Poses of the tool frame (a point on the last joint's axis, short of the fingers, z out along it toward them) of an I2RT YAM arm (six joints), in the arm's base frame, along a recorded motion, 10 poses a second.
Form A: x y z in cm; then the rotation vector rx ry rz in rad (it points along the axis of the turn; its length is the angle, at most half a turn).
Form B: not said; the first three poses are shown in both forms.
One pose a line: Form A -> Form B
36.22 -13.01 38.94 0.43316 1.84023 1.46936 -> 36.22 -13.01 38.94 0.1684 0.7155 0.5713 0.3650
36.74 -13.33 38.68 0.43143 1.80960 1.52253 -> 36.74 -13.33 38.68 0.1674 0.7021 0.5908 0.3605
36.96 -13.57 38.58 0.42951 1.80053 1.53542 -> 36.96 -13.57 38.58 0.1666 0.6985 0.5956 0.3600
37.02 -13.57 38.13 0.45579 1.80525 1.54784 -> 37.02 -13.57 38.13 0.1762 0.6977 0.5983 0.3524
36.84 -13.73 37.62 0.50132 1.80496 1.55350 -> 36.84 -13.73 37.62 0.1932 0.6957 0.5988 0.3466
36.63 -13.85 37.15 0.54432 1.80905 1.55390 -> 36.63 -13.85 37.15 0.2092 0.6953 0.5972 0.3408
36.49 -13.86 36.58 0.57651 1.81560 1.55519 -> 36.49 -13.86 36.58 0.2209 0.6957 0.5960 0.3346
